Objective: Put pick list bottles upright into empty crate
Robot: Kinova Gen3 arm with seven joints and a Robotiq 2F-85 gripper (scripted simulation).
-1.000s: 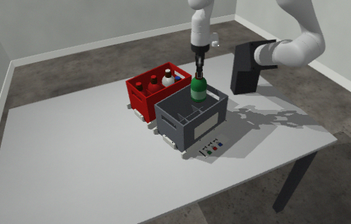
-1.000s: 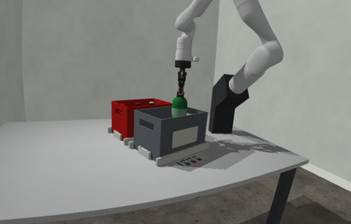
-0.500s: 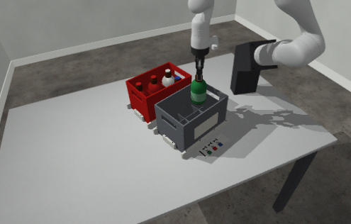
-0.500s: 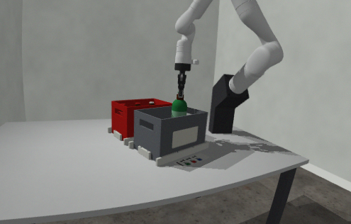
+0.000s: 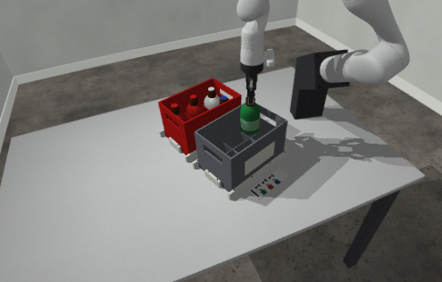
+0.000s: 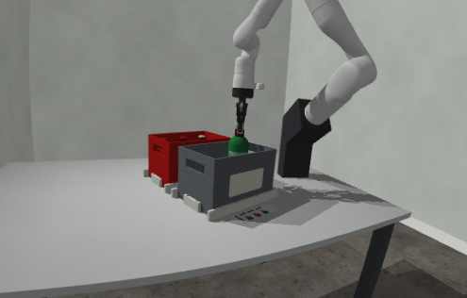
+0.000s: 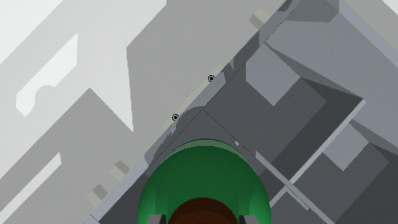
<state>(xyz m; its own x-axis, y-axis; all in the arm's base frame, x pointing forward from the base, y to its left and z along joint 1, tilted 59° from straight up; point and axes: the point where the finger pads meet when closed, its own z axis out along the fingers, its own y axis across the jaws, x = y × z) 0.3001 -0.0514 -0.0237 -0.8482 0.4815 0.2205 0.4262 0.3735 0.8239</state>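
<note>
My gripper is now 70 mm above the green-label bottle. Round my hand: red crate (150 mm ahead, 150 mm to the right, 150 mm below); then grey crate (70 mm ahead, 70 mm to the left, 150 mm below); then blue-label bottle (60 mm ahead, 130 mm to the right, 140 mm below).
</note>
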